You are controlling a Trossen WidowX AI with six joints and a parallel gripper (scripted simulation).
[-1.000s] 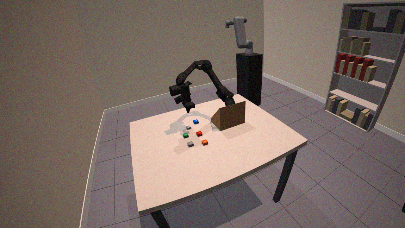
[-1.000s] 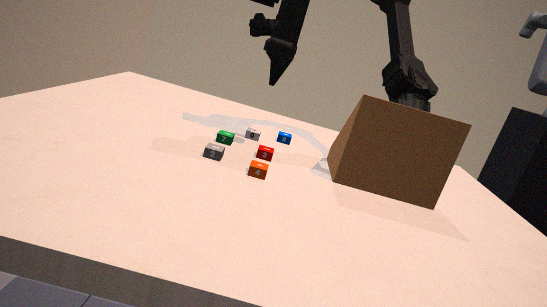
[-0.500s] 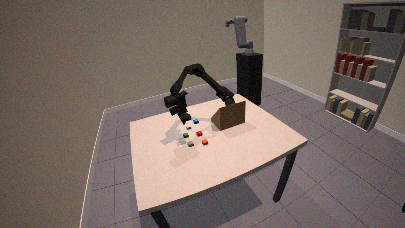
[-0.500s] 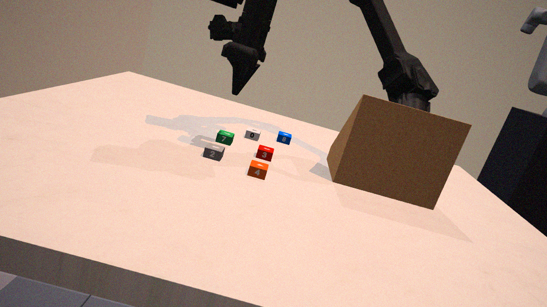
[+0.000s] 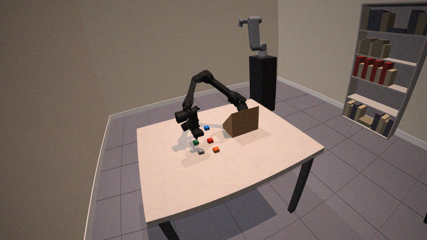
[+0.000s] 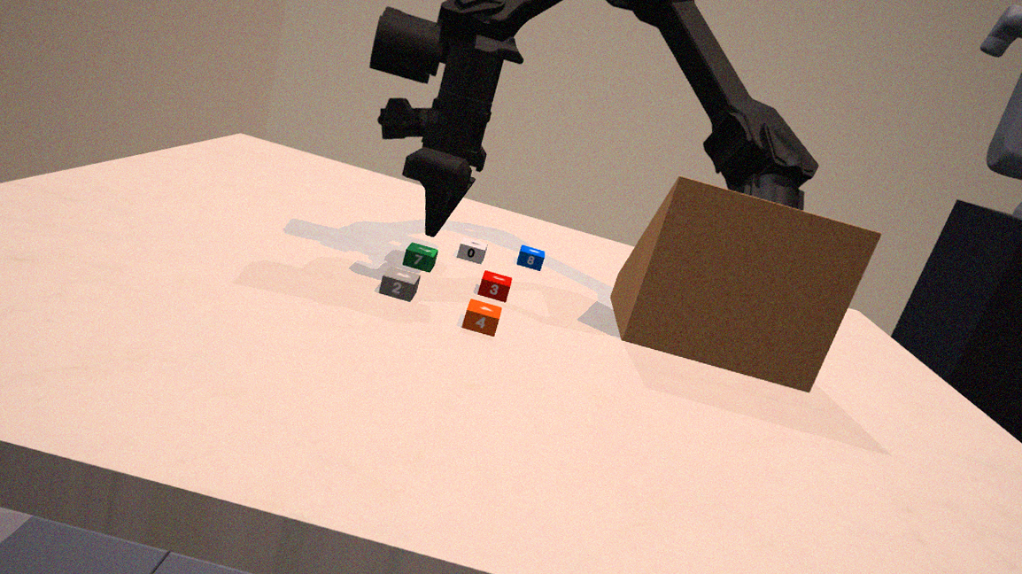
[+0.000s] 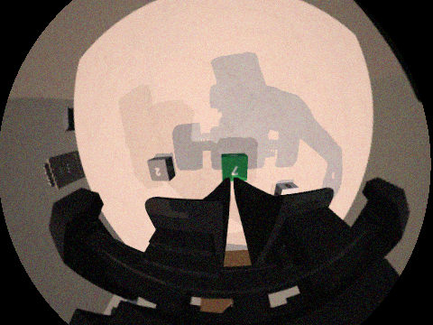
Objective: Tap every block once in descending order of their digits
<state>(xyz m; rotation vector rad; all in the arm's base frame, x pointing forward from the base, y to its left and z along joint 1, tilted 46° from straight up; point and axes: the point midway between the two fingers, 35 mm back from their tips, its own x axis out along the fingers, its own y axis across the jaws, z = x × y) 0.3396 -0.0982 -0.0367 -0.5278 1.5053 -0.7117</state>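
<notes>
My gripper tip is now 3 cm above the green block, 1 cm to the left of it and 1 cm short of it. From my gripper tip the other things lie so: red block: 8 cm behind, 3 cm to the left, 3 cm below; white block: 9 cm to the right, 5 cm behind, 3 cm below; grey block: 10 cm to the left, 3 cm below, 2 cm ahead.
</notes>
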